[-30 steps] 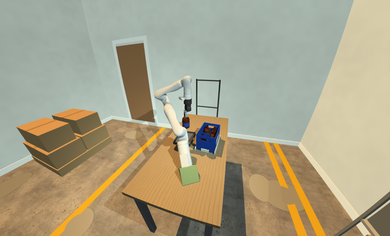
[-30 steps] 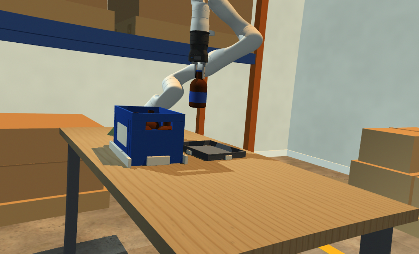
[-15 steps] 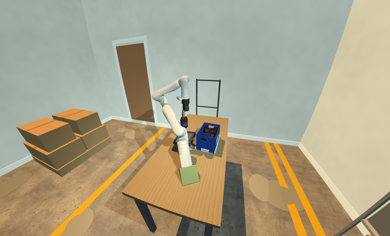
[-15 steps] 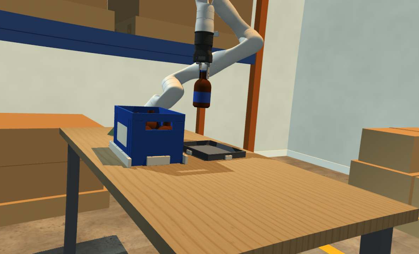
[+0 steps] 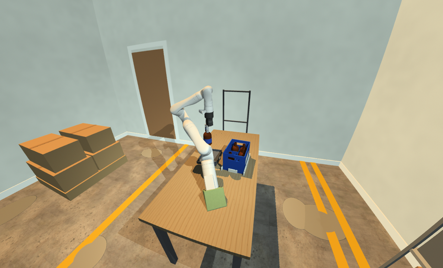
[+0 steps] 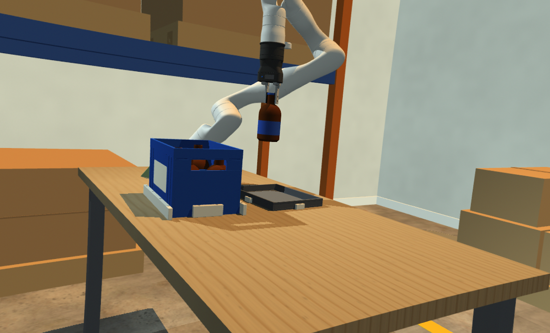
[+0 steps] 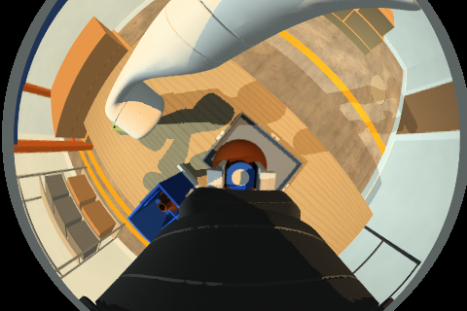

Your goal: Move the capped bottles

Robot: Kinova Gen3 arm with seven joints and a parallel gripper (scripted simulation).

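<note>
Now: the brown capped bottle 6 cm below my hand. The rest, counted from my hand: dark tray: 5 cm ahead, 31 cm below; then blue crate: 2 cm ahead, 27 cm to the right, 24 cm below.
</note>
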